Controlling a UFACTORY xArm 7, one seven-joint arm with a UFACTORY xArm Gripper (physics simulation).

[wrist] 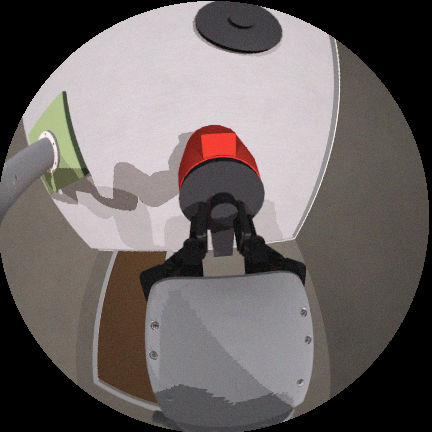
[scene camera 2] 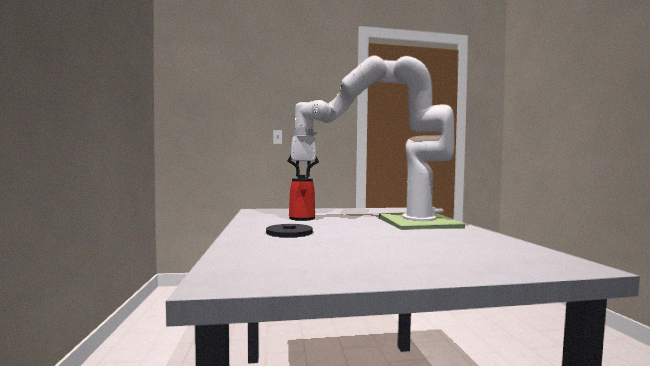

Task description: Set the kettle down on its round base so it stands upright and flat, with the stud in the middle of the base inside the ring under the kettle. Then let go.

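Observation:
The red kettle [scene camera 2: 302,200] [wrist: 192,160] stands upright on the table, behind the round base in the scene view. Its black lid faces up, its spout points toward the base, and its handle [wrist: 223,243] is on the opposite side. My gripper [scene camera 2: 303,175] [wrist: 220,212] is above the kettle, its fingers shut on the black knob on top of the lid. The black round base [scene camera 2: 275,231] [wrist: 215,32] lies flat on the table, with its raised stud [scene camera 2: 289,227] [wrist: 242,21] in the middle. The ring under the kettle is hidden.
The grey table [scene camera 2: 350,270] [wrist: 135,75] holds the kettle and base. A green mounting plate [scene camera 2: 395,221] [wrist: 56,117] under the arm's foot is at the right in the scene view. The kettle stands near the table's far edge in that view.

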